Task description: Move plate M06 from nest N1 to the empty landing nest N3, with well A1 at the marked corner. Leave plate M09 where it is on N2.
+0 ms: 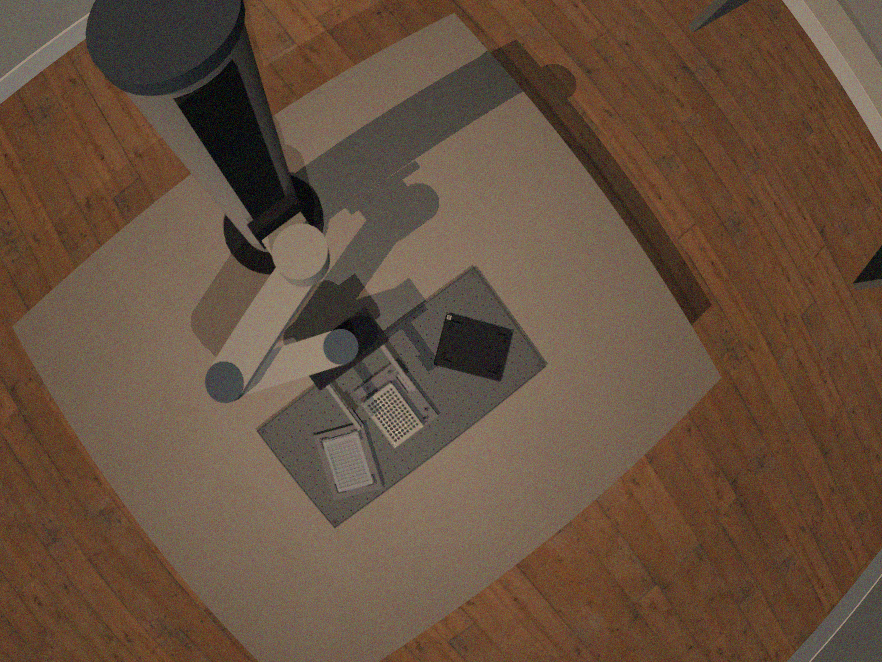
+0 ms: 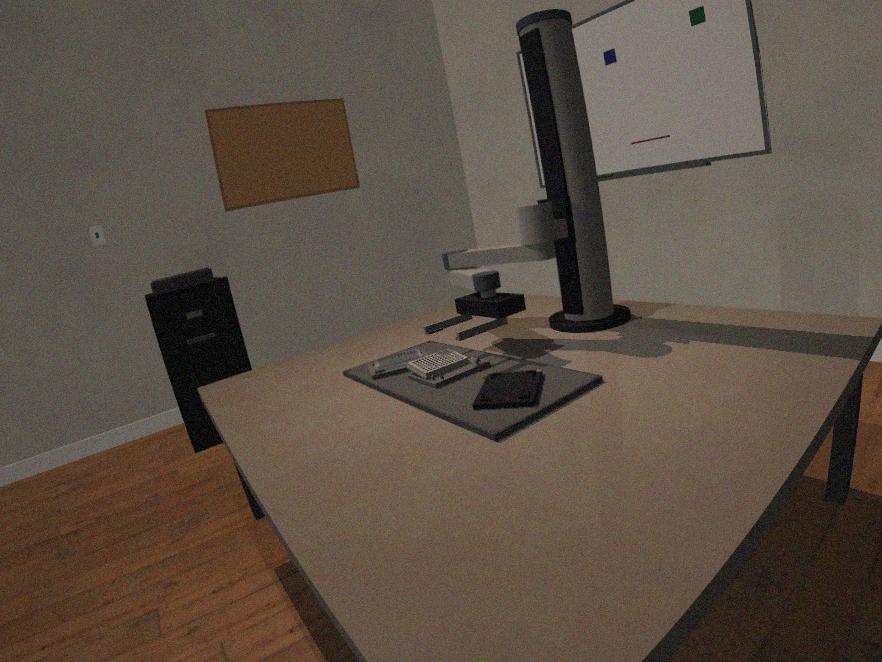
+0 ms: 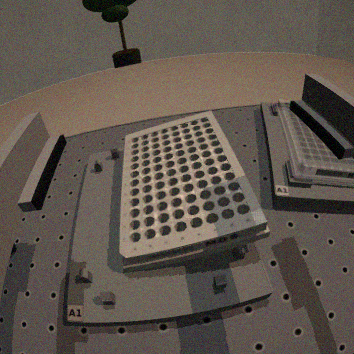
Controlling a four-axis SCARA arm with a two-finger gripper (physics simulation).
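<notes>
The white well plate M06 (image 1: 393, 414) (image 2: 437, 364) (image 3: 182, 180) sits on the middle nest, N1 (image 3: 92, 235). It is shifted and skewed away from the nest's A1-marked corner, with pegs exposed beside it. Its label is hard to read. The clear plate M09 (image 1: 347, 461) (image 3: 300, 150) sits on the neighbouring nest, N2 (image 3: 320, 201). The black landing nest N3 (image 1: 473, 347) (image 2: 507, 389) is empty and has a light mark at one corner. My gripper (image 1: 398, 420) (image 2: 443, 333) (image 3: 179, 99) is open and empty, raised above M06 with one finger toward each side.
The three nests stand on a grey perforated board (image 1: 334, 509) (image 2: 441, 407) (image 3: 30, 270) on the beige table (image 1: 605, 399) (image 2: 498, 513). The arm's column (image 1: 235, 135) (image 2: 577, 178) stands behind the board. Arm shadows cross the table and board.
</notes>
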